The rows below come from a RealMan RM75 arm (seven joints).
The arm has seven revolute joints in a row. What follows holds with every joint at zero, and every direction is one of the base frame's. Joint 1 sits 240.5 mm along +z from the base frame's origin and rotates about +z. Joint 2 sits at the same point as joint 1 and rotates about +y. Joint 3 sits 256 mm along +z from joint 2 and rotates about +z. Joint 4 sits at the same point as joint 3 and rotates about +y. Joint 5 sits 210 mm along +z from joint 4 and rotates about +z. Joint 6 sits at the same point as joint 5 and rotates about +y. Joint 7 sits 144 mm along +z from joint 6 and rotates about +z. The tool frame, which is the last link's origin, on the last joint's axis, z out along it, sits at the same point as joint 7; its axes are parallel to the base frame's.
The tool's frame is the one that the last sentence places.
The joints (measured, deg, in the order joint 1, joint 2, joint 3, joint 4, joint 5, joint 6, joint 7), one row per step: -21.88 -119.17 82.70 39.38 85.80 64.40 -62.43; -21.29 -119.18 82.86 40.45 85.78 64.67 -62.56; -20.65 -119.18 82.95 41.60 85.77 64.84 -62.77; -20.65 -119.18 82.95 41.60 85.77 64.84 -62.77; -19.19 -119.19 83.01 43.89 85.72 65.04 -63.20; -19.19 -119.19 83.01 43.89 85.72 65.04 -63.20; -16.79 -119.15 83.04 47.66 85.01 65.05 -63.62; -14.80 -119.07 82.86 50.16 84.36 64.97 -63.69
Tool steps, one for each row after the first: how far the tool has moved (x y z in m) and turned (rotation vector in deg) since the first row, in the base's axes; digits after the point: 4 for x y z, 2 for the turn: 0.0014 -0.0010 0.0015 0.17 -0.23 -0.42; 0.0025 -0.0017 0.0034 0.48 -0.43 -0.71; 0.0025 -0.0017 0.0034 0.48 -0.43 -0.71; 0.0035 -0.0035 0.0077 1.30 -0.83 -0.97; 0.0035 -0.0035 0.0077 1.30 -0.83 -0.97; 0.0057 -0.0053 0.0164 3.31 -1.68 -1.31; 0.0047 -0.0075 0.0235 5.02 -2.23 -1.15
